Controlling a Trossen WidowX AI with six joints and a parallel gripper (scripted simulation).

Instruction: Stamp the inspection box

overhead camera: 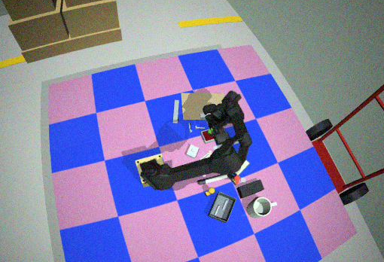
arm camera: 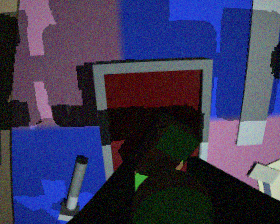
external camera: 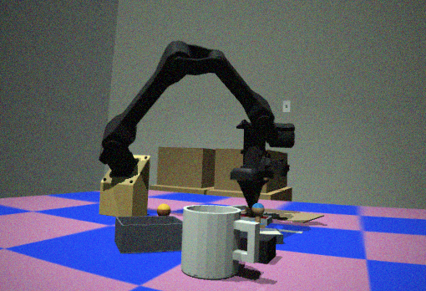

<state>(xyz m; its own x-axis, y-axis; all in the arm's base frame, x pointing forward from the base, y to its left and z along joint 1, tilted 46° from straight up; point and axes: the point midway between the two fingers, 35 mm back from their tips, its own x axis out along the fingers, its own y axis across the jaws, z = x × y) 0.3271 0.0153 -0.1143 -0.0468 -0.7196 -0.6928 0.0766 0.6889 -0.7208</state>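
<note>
The green-knobbed PASS stamp lies right at my gripper tip. Round my gripper tip: blue-knobbed stamp: 13 cm to the right, 4 cm ahead, 2 cm below; white card: 12 cm to the right, 8 cm behind, 4 cm below; ink pad: 3 cm below.
</note>
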